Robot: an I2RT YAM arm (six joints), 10 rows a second.
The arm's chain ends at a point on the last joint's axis. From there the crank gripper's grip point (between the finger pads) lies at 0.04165 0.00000 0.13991 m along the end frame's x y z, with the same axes.
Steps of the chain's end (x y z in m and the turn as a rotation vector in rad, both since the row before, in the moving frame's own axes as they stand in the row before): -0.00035 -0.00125 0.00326 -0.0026 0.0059 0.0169; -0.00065 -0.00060 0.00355 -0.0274 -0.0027 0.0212; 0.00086 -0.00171 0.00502 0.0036 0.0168 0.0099; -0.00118 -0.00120 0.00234 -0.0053 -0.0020 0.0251; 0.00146 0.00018 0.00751 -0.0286 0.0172 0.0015; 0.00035 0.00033 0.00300 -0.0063 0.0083 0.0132; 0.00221 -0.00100 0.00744 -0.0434 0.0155 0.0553; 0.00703 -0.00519 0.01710 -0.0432 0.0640 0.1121
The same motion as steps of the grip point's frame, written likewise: 0.00047 -0.00018 0.00301 -0.0026 0.0059 0.0169; -0.00108 0.00411 0.00360 -0.0274 -0.0027 0.0212; 0.00320 -0.00179 0.00430 0.0036 0.0168 0.0099; -0.00148 0.00058 0.00242 -0.0053 -0.0020 0.0251; 0.00386 0.00423 0.00671 -0.0286 0.0172 0.0015; 0.00150 0.00177 0.00264 -0.0063 0.0083 0.0132; 0.00414 0.00741 0.00660 -0.0434 0.0155 0.0553; 0.01527 0.00593 0.01393 -0.0432 0.0640 0.1121
